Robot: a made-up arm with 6 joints. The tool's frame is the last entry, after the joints.
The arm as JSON. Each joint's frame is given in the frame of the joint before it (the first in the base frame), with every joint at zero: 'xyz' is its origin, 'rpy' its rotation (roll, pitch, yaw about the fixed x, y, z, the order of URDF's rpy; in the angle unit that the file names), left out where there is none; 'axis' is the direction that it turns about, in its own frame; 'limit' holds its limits. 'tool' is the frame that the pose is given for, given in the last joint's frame.
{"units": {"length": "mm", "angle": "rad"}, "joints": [
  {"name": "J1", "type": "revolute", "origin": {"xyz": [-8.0, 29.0, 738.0]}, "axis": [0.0, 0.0, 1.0], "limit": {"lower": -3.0, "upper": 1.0}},
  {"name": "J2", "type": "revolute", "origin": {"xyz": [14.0, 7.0, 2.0], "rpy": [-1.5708, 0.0, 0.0]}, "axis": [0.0, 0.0, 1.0], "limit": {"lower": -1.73, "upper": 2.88}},
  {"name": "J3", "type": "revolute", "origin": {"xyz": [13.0, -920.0, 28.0], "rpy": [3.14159, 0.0, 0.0]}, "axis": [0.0, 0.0, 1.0], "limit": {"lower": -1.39, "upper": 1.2}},
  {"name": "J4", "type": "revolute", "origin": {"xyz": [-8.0, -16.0, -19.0], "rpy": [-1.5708, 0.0, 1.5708]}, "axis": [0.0, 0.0, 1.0], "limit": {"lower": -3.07, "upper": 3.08}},
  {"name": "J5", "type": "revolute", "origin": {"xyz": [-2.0, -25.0, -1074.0], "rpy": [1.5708, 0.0, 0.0]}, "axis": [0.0, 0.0, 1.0], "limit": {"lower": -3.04, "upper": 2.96}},
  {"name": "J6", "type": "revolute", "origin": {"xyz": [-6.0, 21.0, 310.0], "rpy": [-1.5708, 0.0, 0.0]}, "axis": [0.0, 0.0, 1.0], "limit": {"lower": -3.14, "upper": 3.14}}
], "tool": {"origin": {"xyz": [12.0, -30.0, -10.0], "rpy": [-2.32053, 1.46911, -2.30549]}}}
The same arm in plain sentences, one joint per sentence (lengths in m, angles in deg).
The arm has six revolute joints in a row. What follows holds with every joint at zero, and every direction is one of the base frame's. Joint 1 is mounted 0.008 m along -x and 0.029 m along +y and 0.738 m along +z from the base frame's origin and turns about +z, from -171.89 to 57.3 deg. Joint 2 is mounted 0.014 m along +x and 0.007 m along +y and 0.002 m along +z from joint 1 and turns about +y, from -99.12 to 165.01 deg. Joint 3 is mounted 0.013 m along +x and 0.028 m along +y and 0.92 m along +z from joint 2 and turns about -y, from -79.64 to 68.75 deg. Joint 4 is mounted 0.008 m along -x and 0.019 m along +y and 0.016 m along -z from joint 3 and turns about -x, from -175.9 to 176.47 deg. Joint 5 is mounted 1.074 m along +x and 0.025 m along -y and 0.002 m along -z from joint 4 and turns about -y, from -174.18 to 169.6 deg. Joint 6 is mounted 0.021 m along -x and 0.31 m along -y and 0.006 m along -z from joint 5 and turns about -x, from -179.91 to 179.91 deg. The tool frame, which is the frame that the pose is given for, is mounted 0.01 m along +x and 0.03 m along -y and 0.012 m along +z from joint 6; its axes are the base frame's turned by roll -1.01, pitch 3.9 and yaw -4.33 deg (as in URDF: about the fixed x, then y, then z).
